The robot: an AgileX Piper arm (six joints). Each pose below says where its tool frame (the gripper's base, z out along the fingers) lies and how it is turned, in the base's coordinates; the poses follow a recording.
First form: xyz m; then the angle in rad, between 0 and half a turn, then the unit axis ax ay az.
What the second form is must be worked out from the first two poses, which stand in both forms.
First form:
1: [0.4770 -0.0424 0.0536 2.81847 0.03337 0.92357 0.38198]
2: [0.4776 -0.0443 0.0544 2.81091 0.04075 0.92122 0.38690]
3: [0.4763 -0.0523 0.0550 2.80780 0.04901 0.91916 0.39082]
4: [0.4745 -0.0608 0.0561 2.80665 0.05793 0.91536 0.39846]
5: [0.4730 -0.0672 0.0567 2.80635 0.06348 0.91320 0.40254]
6: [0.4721 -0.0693 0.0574 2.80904 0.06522 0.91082 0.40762]
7: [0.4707 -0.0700 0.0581 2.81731 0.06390 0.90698 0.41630]
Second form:
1: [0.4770 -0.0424 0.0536 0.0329 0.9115 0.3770 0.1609]
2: [0.4776 -0.0443 0.0544 0.0402 0.9087 0.3816 0.1646]
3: [0.4763 -0.0523 0.0550 0.0483 0.9064 0.3854 0.1661]
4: [0.4745 -0.0608 0.0561 0.0571 0.9025 0.3929 0.1667]
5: [0.4730 -0.0672 0.0567 0.0626 0.9004 0.3969 0.1668]
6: [0.4721 -0.0693 0.0574 0.0643 0.8983 0.4020 0.1655]
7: [0.4707 -0.0700 0.0581 0.0631 0.8951 0.4108 0.1614]
